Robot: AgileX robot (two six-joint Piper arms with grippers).
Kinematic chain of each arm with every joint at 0, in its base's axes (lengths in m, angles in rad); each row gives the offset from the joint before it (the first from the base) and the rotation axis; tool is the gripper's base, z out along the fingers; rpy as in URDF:
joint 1: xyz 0 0 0.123 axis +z
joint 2: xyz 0 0 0 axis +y
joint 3: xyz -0.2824 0 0.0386 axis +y
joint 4: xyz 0.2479 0 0.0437 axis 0.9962 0 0.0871
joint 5: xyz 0 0 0 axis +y
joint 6: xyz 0.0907 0 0.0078 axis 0.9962 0 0.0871
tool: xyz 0 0 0 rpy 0 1.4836 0
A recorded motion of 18 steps. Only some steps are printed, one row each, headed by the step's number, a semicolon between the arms.
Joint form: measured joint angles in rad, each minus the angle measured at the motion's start. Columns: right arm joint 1, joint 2, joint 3, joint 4, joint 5, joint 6; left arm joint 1, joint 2, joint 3, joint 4, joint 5, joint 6.
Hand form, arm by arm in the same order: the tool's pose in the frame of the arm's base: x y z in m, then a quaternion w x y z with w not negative. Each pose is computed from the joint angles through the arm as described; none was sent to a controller.
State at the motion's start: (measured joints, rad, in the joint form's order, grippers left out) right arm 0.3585 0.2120 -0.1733 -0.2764 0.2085 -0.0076; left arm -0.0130 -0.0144 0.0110 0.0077 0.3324 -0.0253
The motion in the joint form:
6: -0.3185 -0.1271 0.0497 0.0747 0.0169 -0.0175; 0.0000 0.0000 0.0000 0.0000 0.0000 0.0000
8: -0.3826 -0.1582 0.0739 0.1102 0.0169 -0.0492; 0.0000 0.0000 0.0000 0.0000 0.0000 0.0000
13: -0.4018 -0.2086 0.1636 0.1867 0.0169 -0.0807; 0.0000 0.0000 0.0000 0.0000 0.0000 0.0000
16: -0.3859 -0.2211 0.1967 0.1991 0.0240 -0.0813; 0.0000 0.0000 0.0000 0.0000 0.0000 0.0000
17: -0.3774 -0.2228 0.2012 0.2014 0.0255 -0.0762; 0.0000 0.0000 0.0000 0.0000 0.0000 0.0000
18: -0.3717 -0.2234 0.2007 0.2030 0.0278 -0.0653; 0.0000 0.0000 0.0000 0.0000 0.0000 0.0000
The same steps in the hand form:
6: 0.0586 -0.0018 0.2299 0.66825 -0.08163 0.73536 -0.07756; 0.0532 -0.0005 0.1801 0.61661 -0.00275 0.78722 -0.00858
8: 0.0562 -0.0047 0.2234 0.66799 -0.05933 0.73566 -0.09530; 0.0532 -0.0005 0.1801 0.61661 -0.00275 0.78722 -0.00858
13: 0.0554 -0.0042 0.1958 0.65449 -0.04317 0.75063 -0.07954; 0.0532 -0.0005 0.1801 0.61661 -0.00275 0.78722 -0.00858
16: 0.0555 -0.0032 0.1846 0.64510 -0.04622 0.75959 -0.06877; 0.0532 -0.0005 0.1801 0.61661 -0.00275 0.78722 -0.00858
17: 0.0556 -0.0026 0.1831 0.64399 -0.04690 0.76096 -0.06336; 0.0532 -0.0005 0.1801 0.61661 -0.00275 0.78722 -0.00858
18: 0.0555 -0.0023 0.1831 0.64408 -0.04441 0.76151 -0.05739; 0.0532 -0.0005 0.1801 0.61661 -0.00275 0.78722 -0.00858

